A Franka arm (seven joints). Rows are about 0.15 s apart.
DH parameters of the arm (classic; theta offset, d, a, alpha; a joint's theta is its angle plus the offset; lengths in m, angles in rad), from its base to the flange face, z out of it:
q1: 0 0.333 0 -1.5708
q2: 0 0 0 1.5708
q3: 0 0.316 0.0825 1.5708
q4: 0 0 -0.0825 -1.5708
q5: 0 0.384 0 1.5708
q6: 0 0 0.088 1.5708
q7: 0 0.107 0 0
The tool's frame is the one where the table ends.
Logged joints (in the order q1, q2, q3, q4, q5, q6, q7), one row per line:
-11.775, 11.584, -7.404, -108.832, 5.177, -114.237, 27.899
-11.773, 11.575, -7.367, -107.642, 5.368, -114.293, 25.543
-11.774, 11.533, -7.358, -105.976, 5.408, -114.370, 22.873
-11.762, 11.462, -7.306, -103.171, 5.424, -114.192, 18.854
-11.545, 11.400, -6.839, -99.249, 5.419, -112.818, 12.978
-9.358, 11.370, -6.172, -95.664, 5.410, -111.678, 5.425
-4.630, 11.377, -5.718, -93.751, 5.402, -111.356, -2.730
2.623, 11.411, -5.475, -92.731, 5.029, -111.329, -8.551
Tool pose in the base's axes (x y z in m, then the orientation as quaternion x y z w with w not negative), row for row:
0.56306, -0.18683, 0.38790, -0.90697, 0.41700, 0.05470, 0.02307
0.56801, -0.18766, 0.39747, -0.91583, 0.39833, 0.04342, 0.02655
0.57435, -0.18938, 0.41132, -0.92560, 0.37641, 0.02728, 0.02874
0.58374, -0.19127, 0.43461, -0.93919, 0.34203, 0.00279, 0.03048
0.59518, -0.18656, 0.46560, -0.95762, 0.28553, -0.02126, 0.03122
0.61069, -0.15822, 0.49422, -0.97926, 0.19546, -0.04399, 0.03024
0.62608, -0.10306, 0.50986, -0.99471, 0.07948, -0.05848, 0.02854
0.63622, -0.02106, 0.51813, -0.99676, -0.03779, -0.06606, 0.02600
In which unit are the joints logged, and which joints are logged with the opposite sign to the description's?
The joints are logged in degrees. Opposite sign: q6.
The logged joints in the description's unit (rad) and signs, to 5 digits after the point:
-0.20551, 0.20218, -0.12922, -1.89948, 0.09036, 1.99381, 0.48693
-0.20548, 0.20202, -0.12858, -1.87871, 0.09369, 1.99479, 0.44581
-0.20550, 0.20129, -0.12842, -1.84963, 0.09439, 1.99613, 0.39921
-0.20529, 0.20005, -0.12751, -1.80067, 0.09467, 1.99303, 0.32906
-0.20150, 0.19897, -0.11936, -1.73222, 0.09458, 1.96905, 0.22651
-0.16333, 0.19844, -0.10772, -1.66965, 0.09442, 1.94915, 0.09468
-0.08081, 0.19857, -0.09980, -1.63626, 0.09428, 1.94353, -0.04765
0.04578, 0.19916, -0.09556, -1.61846, 0.08777, 1.94306, -0.14924

